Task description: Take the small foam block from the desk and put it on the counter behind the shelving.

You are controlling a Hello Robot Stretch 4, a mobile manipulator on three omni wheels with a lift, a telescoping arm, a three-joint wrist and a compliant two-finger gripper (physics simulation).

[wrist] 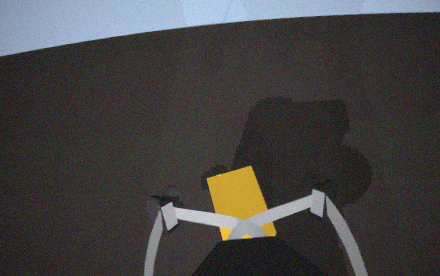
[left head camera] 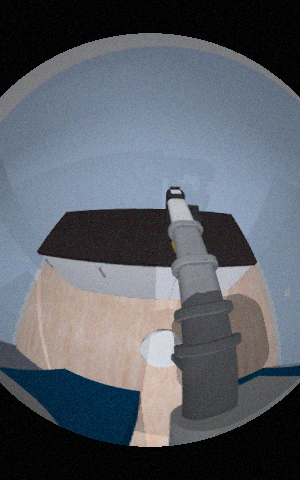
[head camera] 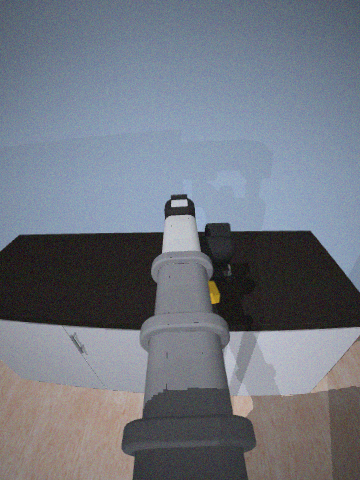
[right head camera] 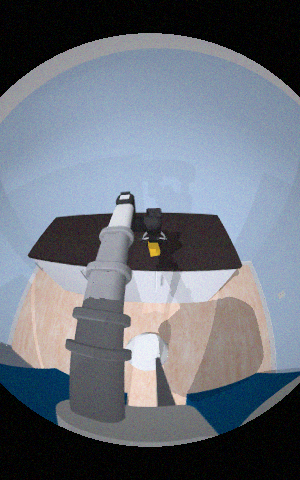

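Where they show: gripper, fingertip midpoint: (wrist: pixel 241 195); robot's base, link origin: (left head camera: pixel 160 347) (right head camera: pixel 147 350).
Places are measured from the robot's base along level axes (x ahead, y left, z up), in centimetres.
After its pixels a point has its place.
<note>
The small foam block, a yellow box (head camera: pixel 214 292) @[y -10.8, x 62.6, z 92.8 cm] (left head camera: pixel 174 246) (right head camera: pixel 154 249) @[y -9.6, x 62.0, z 92.8 cm] (wrist: pixel 232 195) @[y -8.3, x 66.6, z 92.8 cm], lies on the dark top of the white cabinet counter (head camera: pixel 90 280) @[y 41.3, x 76.3, z 88.3 cm] (left head camera: pixel 115 235) @[y 34.6, x 77.2, z 88.3 cm] (right head camera: pixel 200 245) @[y -42.2, x 67.7, z 88.3 cm] (wrist: pixel 75 150) @[y 18.3, x 79.8, z 88.3 cm]. In the head view the arm hides part of the block. My gripper (right head camera: pixel 154 237) @[y -9.2, x 64.0, z 99.3 cm] (wrist: pixel 241 195) @[y -9.2, x 64.0, z 99.3 cm] is open above the counter, pointing down. In the wrist view its fingertips stand wide, to the left and right of the block's near part, with gaps on both sides. The fingers do not touch the block. No shelving shows in these views.
The telescoping arm (head camera: pixel 185 345) @[y 0.0, x 19.1, z 135.6 cm] (left head camera: pixel 200 280) @[y 0.4, x 17.5, z 135.6 cm] (right head camera: pixel 107 280) @[y -0.9, x 18.7, z 135.6 cm] reaches over the counter's front edge. A blue-grey wall (head camera: pixel 180 100) @[y -2.4, x 113.9, z 153.4 cm] rises behind the counter. A round white object (left head camera: pixel 159 348) @[y 2.0, x 0.3, z 18.7 cm] (right head camera: pixel 144 351) @[y 1.5, x 0.3, z 18.7 cm] is on the wooden floor (left head camera: pixel 90 325) @[y 82.4, x 19.5, z -2.7 cm]. Dark blue surfaces (left head camera: pixel 100 405) @[y 44.5, x -53.7, z 51.3 cm] (right head camera: pixel 30 385) show near the robot.
</note>
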